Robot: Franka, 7 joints.
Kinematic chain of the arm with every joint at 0, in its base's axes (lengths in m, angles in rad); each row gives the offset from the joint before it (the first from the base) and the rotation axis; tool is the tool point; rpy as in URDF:
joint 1: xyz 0 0 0.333 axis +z
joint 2: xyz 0 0 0 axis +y
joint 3: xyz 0 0 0.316 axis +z
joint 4: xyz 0.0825 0 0 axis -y
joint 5: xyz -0.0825 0 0.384 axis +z
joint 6: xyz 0 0 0 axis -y
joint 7: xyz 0.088 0 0 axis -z
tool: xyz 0 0 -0.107 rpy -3.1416 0 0
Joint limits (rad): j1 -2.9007..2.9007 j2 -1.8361..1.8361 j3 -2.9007..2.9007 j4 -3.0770..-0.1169 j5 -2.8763..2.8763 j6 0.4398..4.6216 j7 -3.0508..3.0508
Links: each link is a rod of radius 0.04 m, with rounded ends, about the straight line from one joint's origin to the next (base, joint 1, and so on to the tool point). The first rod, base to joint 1, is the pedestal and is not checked.
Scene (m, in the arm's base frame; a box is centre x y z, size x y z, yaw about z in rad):
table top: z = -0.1
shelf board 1: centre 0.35 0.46 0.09 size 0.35 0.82 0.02 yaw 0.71
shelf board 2: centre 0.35 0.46 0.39 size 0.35 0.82 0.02 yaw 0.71
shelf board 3: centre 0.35 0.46 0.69 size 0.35 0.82 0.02 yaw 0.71
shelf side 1: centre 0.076 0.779 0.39 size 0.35 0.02 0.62 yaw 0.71
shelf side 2: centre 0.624 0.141 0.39 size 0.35 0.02 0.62 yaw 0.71
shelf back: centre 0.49 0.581 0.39 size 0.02 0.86 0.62 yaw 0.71
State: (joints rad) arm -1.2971 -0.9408 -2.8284 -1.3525 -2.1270 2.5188 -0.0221
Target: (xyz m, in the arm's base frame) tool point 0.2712 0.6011 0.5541
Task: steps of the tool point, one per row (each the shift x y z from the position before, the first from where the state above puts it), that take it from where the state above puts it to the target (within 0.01 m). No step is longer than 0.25 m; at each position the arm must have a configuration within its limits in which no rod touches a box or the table.
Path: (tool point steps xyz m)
1: 0.0120 -0.0228 0.0928
2: 0.0196 -0.0393 0.0779
3: 0.0268 -0.0508 0.0595
4: 0.0341 -0.0568 0.0396
5: 0.0416 -0.0582 0.0211
6: 0.1225 0.1131 0.0353
7: 0.1795 0.0671 0.0251
8: 0.2100 -0.0034 0.0128

